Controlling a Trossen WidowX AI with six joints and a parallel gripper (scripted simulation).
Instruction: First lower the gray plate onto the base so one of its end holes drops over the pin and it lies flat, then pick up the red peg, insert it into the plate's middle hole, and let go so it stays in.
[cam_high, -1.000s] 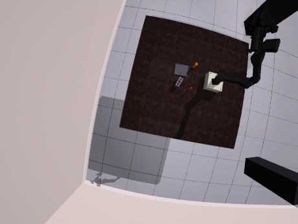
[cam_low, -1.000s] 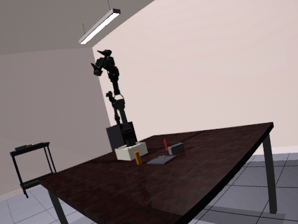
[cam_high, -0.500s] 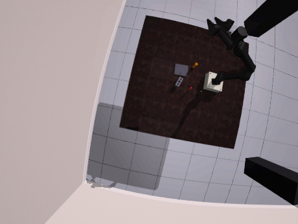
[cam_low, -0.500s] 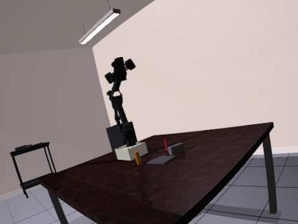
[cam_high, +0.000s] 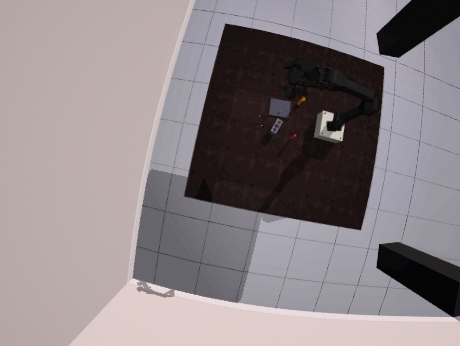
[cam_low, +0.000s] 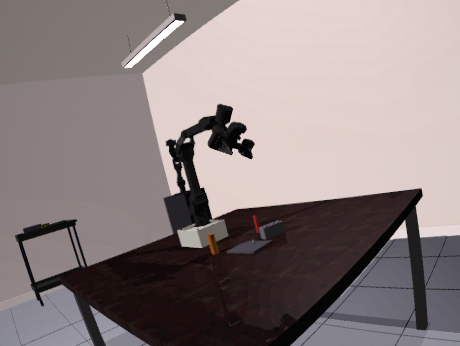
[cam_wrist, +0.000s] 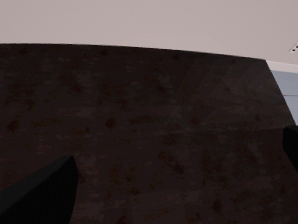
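Now: gripper tip 31 cm above the gray plate, 17 cm to the right of it and 5 cm past it. Also, from my gripper tip: red peg: 31 cm below, 23 cm to the left, 17 cm behind; orange cylinder: 31 cm below, 23 cm behind, 1 cm to the right; gray base: 34 cm below, 9 cm behind, 5 cm to the left.
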